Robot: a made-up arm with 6 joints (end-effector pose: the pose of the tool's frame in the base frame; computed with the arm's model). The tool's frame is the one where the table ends.
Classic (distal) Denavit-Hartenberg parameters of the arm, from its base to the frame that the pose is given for. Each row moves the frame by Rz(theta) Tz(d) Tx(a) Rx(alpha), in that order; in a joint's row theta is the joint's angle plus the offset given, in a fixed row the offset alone. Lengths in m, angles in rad.
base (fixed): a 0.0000, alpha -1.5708, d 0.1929, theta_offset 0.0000
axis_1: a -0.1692, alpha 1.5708, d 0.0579, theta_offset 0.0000
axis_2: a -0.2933, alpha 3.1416, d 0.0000, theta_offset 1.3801
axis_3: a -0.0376, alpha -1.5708, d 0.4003, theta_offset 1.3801
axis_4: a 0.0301, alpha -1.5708, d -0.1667, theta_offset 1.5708
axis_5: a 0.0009, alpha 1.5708, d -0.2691, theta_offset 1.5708
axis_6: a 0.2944, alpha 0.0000, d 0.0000, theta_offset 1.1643
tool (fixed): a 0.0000, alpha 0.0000, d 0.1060, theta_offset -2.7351
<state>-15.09 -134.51 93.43 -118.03 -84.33 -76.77</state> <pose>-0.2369 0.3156 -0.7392 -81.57 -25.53 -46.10</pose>
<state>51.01 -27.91 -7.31 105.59 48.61 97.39</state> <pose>-0.6731 0.0220 0.5435 -78.51 42.69 28.39</pose>
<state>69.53 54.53 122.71 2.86 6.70 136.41</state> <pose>-0.1742 -0.5016 0.0465 73.46 22.70 88.78</pose>
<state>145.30 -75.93 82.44 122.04 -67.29 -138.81</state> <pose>-0.0135 0.1148 0.2044 -71.80 -52.81 -9.58</pose>
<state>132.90 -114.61 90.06 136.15 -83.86 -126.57</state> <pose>-0.1659 -0.0699 0.2700 -110.58 -31.13 34.78</pose>
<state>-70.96 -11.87 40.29 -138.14 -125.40 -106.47</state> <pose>0.6146 -0.0264 -0.5401 -142.36 -29.10 137.89</pose>
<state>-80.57 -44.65 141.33 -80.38 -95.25 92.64</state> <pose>0.5708 -0.2207 -0.0662 62.89 65.59 152.27</pose>
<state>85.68 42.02 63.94 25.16 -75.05 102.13</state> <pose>-0.4927 -0.2952 -0.0537 56.15 -30.74 31.96</pose>
